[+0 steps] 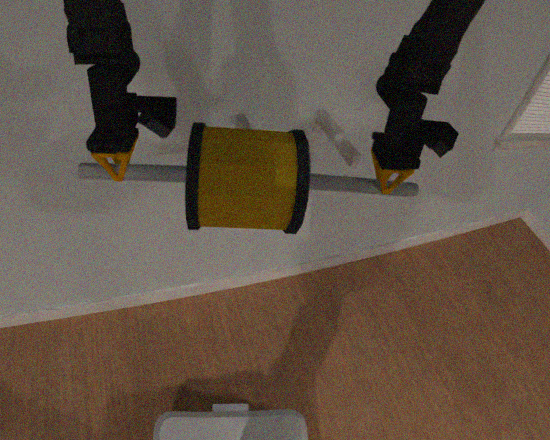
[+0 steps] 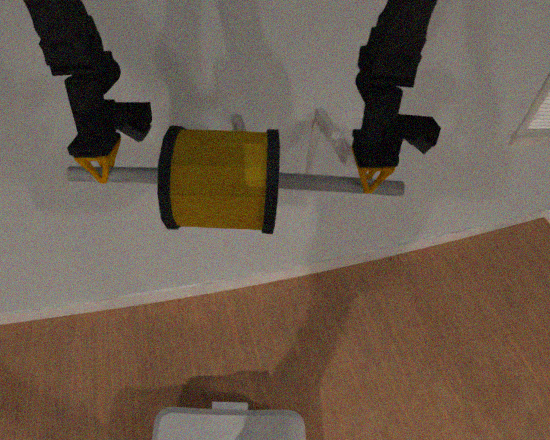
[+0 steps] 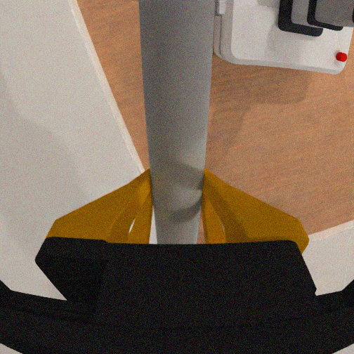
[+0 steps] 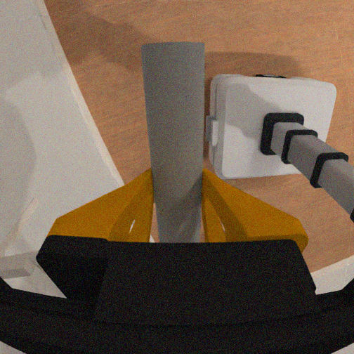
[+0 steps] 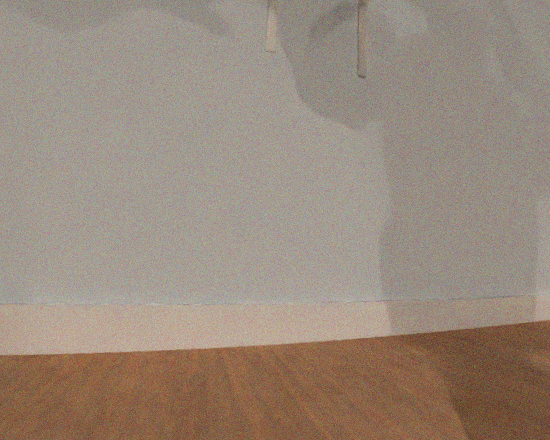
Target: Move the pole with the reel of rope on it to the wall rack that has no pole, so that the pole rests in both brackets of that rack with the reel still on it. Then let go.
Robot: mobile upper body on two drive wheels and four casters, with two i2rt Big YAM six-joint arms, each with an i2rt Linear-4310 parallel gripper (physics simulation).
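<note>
A grey pole carries a yellow reel with black flanges near its middle. My left gripper is shut on the pole near its left end. My right gripper is shut on it near its right end. Behind the pole, a pale rack bracket is on the wall. Another bracket shows partly above the reel, which hides some of it. The pole is apart from both.
The white robot base stands on the wood floor, with a grey column rising from it. A baseboard runs along the wall. A framed louvred panel is at the right.
</note>
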